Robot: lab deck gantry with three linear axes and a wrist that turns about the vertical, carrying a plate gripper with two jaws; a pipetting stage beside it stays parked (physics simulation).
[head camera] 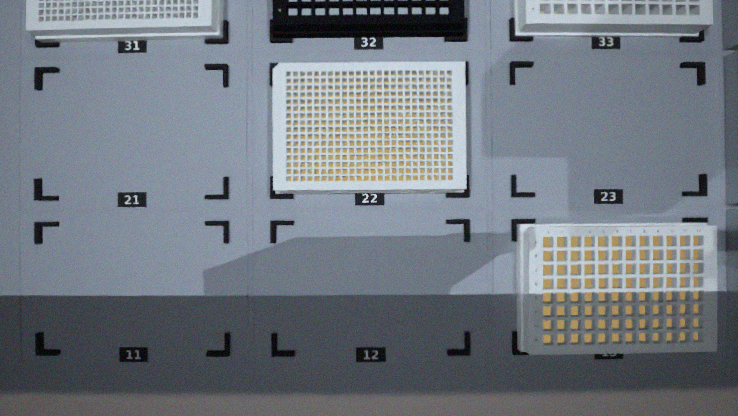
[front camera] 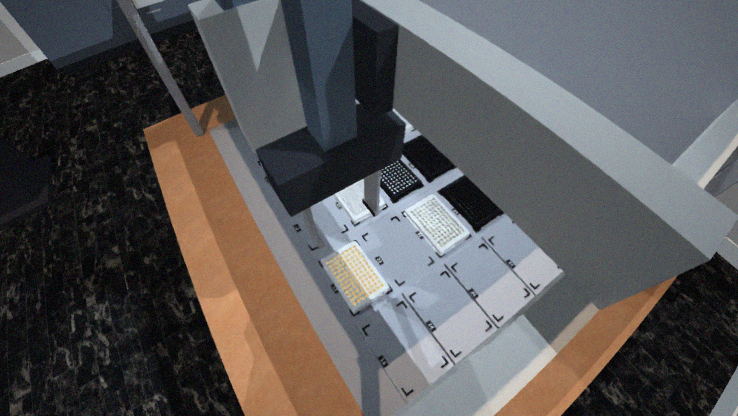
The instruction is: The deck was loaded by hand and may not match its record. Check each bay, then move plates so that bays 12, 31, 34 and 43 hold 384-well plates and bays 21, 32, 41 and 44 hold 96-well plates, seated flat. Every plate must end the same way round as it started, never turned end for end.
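Pixels of known places: gripper, fingertip midpoint: (front camera: 344, 223); robot's base, origin of the base link: (head camera: 44, 349) (front camera: 259, 162).
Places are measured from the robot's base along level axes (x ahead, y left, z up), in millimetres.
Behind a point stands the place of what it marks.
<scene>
My gripper (front camera: 344, 221) @[x 358, y 52, z 156 mm] has its jaws wide apart with no plate seen between them, over the deck near bays 12 and 22. A white 384-well plate (front camera: 354, 204) @[x 254, y 131, z 14 mm] (head camera: 369, 126) @[x 228, y 149, z 14 mm] sits in bay 22. Another white 384-well plate (head camera: 118, 11) @[x 64, y 227, z 14 mm] is in bay 31. A black 96-well plate (front camera: 399, 178) @[x 249, y 262, z 10 mm] (head camera: 367, 11) @[x 227, y 224, z 14 mm] is in bay 32, a white 96-well plate (front camera: 439, 224) @[x 401, y 256, z 14 mm] (head camera: 615, 15) @[x 389, y 221, z 14 mm] in bay 33, an orange-filled one (front camera: 357, 273) @[x 394, y 49, z 11 mm] (head camera: 620, 289) @[x 390, y 43, z 14 mm] in bay 13. Black plates (front camera: 427, 157) @[x 237, y 360, z 13 mm] (front camera: 470, 202) @[x 397, y 355, z 13 mm] stand in bays 42 and 43, wells unreadable. The gripper body hides bay 31 in the front view.
In the head view, bays 11, 12, 21 and 23 hold no plate. In the front view, bays 14, 24, 34 and 44 hold none. A large grey panel (front camera: 542, 170) rises along the right side, and an orange-brown rim (front camera: 268, 315) @[x 365, y -139, z -10 mm] edges the deck.
</scene>
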